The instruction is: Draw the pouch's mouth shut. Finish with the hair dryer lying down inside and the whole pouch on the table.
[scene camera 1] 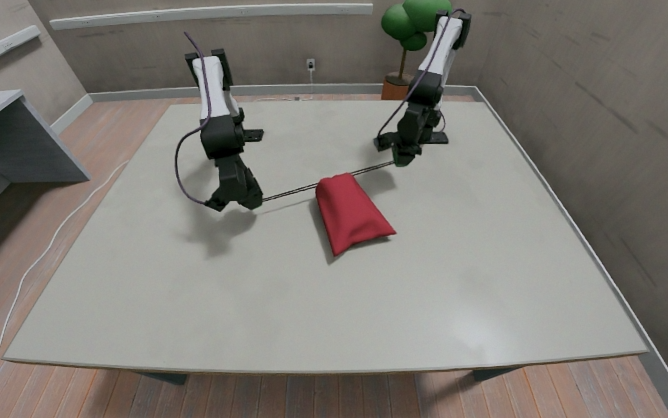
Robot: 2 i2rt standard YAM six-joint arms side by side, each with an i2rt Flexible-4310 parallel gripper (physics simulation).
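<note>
The red pouch (350, 212) lies on the table (280, 310) near the middle, its gathered mouth toward the back and its wide bottom toward the front. Dark cords run taut from both sides of the mouth. My right gripper (256, 201), at the left of the picture, is shut on the cord (290, 192) that runs to the pouch's left. My left gripper (400, 161), at the right of the picture, is shut on the cord (374, 168) on the other side. Both grippers are low over the table. The hair dryer does not show; the pouch's inside is hidden.
Two dark flat bases (254, 135) (438, 138) show beside the arms toward the back of the table. A wall runs along the right side. A potted plant (412, 25) stands behind the table, and a grey desk (40, 145) stands off to the left.
</note>
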